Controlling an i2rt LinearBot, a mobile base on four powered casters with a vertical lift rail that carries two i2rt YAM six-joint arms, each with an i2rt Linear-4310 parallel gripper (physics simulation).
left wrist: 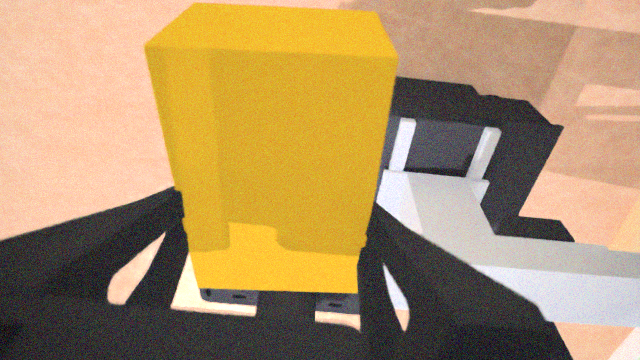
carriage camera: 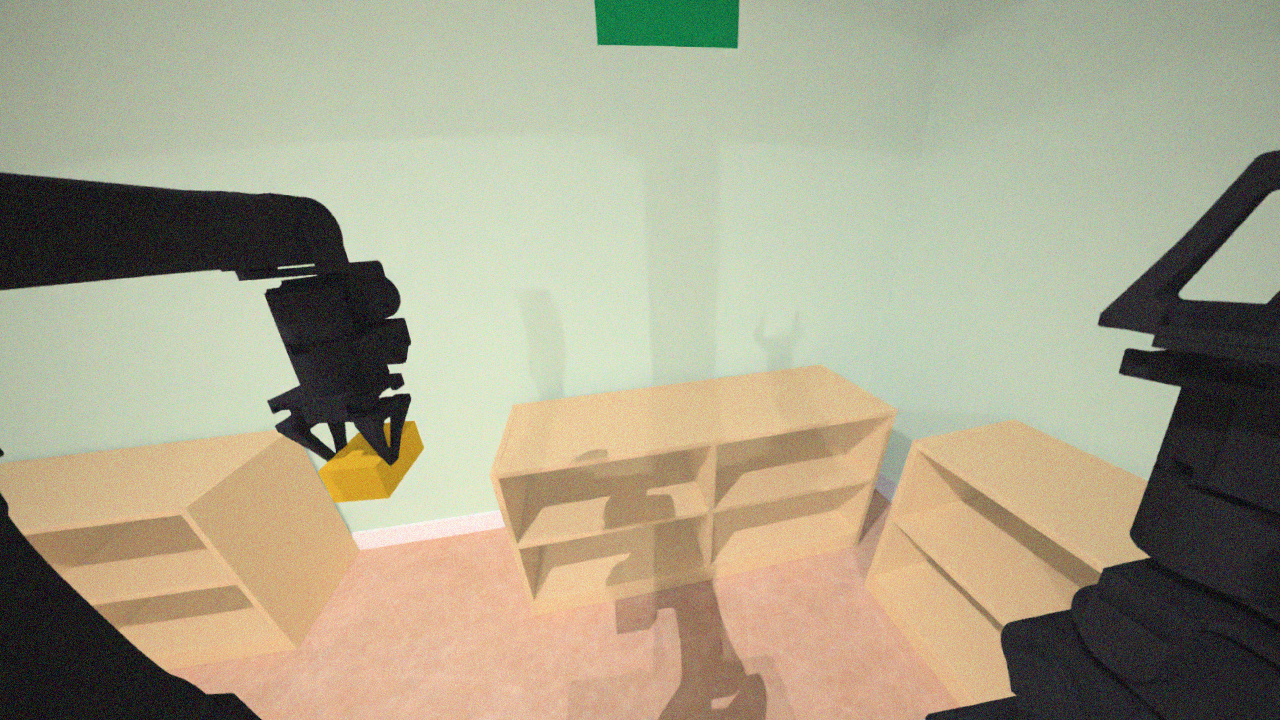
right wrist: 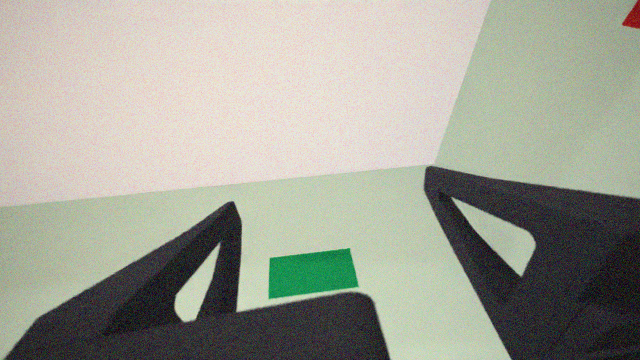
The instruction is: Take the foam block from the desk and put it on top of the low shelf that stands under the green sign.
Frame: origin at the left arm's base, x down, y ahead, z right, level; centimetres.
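Where they show: left gripper, fingertip midpoint: [left wrist: 280, 202] [carriage camera: 368, 463]; right gripper, fingertip midpoint: [right wrist: 331, 194].
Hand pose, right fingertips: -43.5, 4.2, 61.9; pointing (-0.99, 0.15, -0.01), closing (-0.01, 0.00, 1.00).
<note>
Things, the pixels of their top centre, and the offset from my right fingertips, as dx, dy, dz. Level surfaces: height alone.
- yellow foam block at its top centre: [left wrist: 272, 201] [carriage camera: 369, 442] +24.4, +23.3, -62.0
- green sign at its top centre: [right wrist: 310, 253] -64.1, +105.9, -11.0
- low shelf at its surface level: dx +60.1
The yellow foam block [carriage camera: 362, 479] [left wrist: 285, 150] is held between the fingers of my left gripper [carriage camera: 365, 458] [left wrist: 280, 202], in the air at the left of the carriage view, in front of the wall. The green sign [carriage camera: 667, 22] [right wrist: 313, 273] is on the wall at the top middle of the carriage view. The low shelf [carriage camera: 680, 413] under it is light wood with two columns and two levels, to the right of the block and farther back. My right gripper [right wrist: 331, 194] is open and empty, pointing upward; its fingers show partly at the right edge of the carriage view. The desk does not show.
Another low wooden shelf [carriage camera: 277, 528] stands at the left, partly behind the left arm. A third one [carriage camera: 1029, 456] stands at the right along the other wall, partly hidden by the right arm. A red sign [right wrist: 633, 17] shows at the right wrist view's corner.
</note>
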